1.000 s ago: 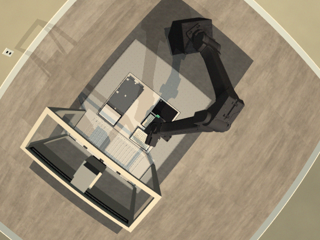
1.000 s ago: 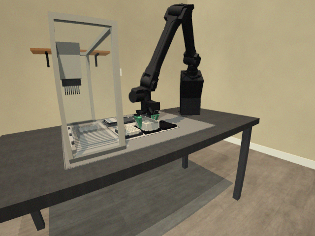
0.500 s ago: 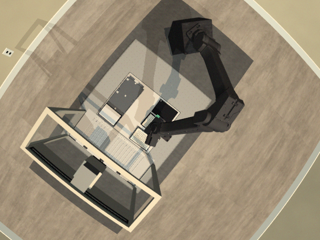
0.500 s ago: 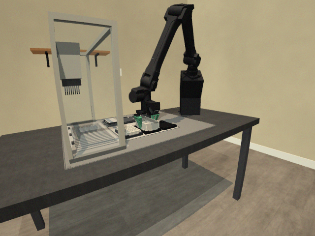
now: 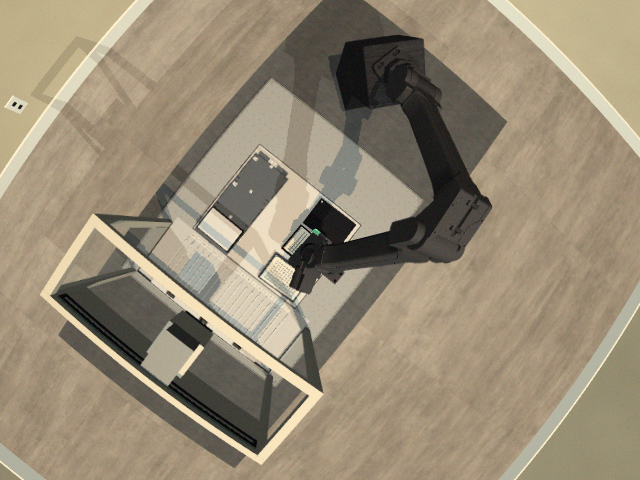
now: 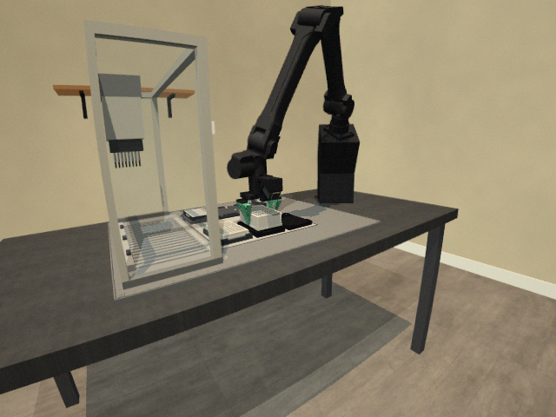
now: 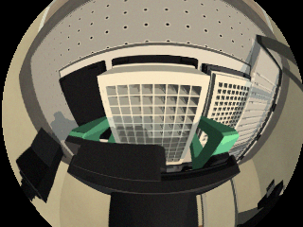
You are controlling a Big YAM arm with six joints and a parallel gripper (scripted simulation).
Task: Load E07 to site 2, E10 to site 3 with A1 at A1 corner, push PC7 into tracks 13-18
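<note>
Right now the nest S2 is 2 cm below my hand. Also, from my hand: carrier PC7: 25 cm to the right, 7 cm ahead, 1 cm below; white 384-well plate E10: 11 cm ahead, 2 cm to the left, 1 cm below; nest S1: 11 cm behind, 2 cm to the right, 2 cm below.
</note>
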